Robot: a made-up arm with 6 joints. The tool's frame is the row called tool.
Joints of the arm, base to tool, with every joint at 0 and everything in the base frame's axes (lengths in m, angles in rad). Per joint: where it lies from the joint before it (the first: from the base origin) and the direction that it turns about. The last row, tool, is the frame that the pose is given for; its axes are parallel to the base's.
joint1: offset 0.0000 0.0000 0.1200 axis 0 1 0
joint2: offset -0.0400 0.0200 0.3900 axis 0 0 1
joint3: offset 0.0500 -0.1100 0.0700 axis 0 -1 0
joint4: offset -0.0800 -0.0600 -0.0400 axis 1 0 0
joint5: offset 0.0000 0.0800 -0.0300 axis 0 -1 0
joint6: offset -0.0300 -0.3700 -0.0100 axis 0 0 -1
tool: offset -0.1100 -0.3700 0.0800
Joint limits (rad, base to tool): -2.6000..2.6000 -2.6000..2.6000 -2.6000..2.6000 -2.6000..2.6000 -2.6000..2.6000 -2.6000..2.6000
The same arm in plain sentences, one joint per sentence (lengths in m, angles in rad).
The arm has six revolute joints in a row. What follows holds with every joint at zero, and every direction is one of the base frame's. The first joint is mounted 0.12 m along +z from the base frame's origin and rotates about +y, from -2.6 to 2.6 rad. The second joint is mounted 0.04 m along -x and 0.02 m along +y and 0.39 m along +z from the first joint and rotates about +z, from -2.6 to 2.6 rad. The third joint is mounted 0.05 m along +x and 0.11 m along -y and 0.07 m along +z from the second joint and rotates about -y, from -2.6 to 2.6 rad. The fourth joint is mounted 0.08 m along -x and 0.06 m along -y and 0.04 m along -z from the third joint and rotates about +x, from -2.6 to 2.6 rad. The fifth joint is mounted 0.08 m along +y and 0.03 m along -z from the fourth joint and rotates about -y, from -2.6 to 2.6 rad. The sixth joint is mounted 0.03 m along -x and 0.37 m along -y and 0.01 m along -z from the fifth joint and rotates about -z, from -2.6 to 2.6 rad. The tool frame, which is the frame that the pose is given for, is mounted 0.11 m along -x and 0.37 m along -y and 0.08 m along +z from the sixth joint; its axes are parallel to the base frame's.
